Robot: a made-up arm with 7 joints. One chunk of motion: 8 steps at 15 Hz.
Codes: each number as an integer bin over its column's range. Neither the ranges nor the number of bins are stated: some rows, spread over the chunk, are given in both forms.
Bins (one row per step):
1: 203 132 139 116 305 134 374
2: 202 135 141 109 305 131 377
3: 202 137 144 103 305 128 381
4: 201 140 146 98 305 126 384
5: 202 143 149 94 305 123 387
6: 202 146 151 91 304 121 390
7: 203 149 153 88 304 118 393
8: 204 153 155 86 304 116 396
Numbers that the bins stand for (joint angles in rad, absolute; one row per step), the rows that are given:
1: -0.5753 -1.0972 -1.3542 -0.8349 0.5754 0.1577 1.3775
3: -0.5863 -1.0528 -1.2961 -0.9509 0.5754 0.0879 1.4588
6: -0.5863 -0.9729 -1.2147 -1.0579 0.5638 0.0065 1.5635
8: -0.5644 -0.9107 -1.1682 -1.1026 0.5638 -0.0516 1.6332
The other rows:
2: -0.5863 -1.0706 -1.3310 -0.8973 0.5754 0.1228 1.4123
4: -0.5973 -1.0262 -1.2729 -0.9955 0.5754 0.0647 1.4937
5: -0.5863 -0.9995 -1.2380 -1.0312 0.5754 0.0298 1.5286
7: -0.5753 -0.9462 -1.1915 -1.0847 0.5638 -0.0283 1.5983

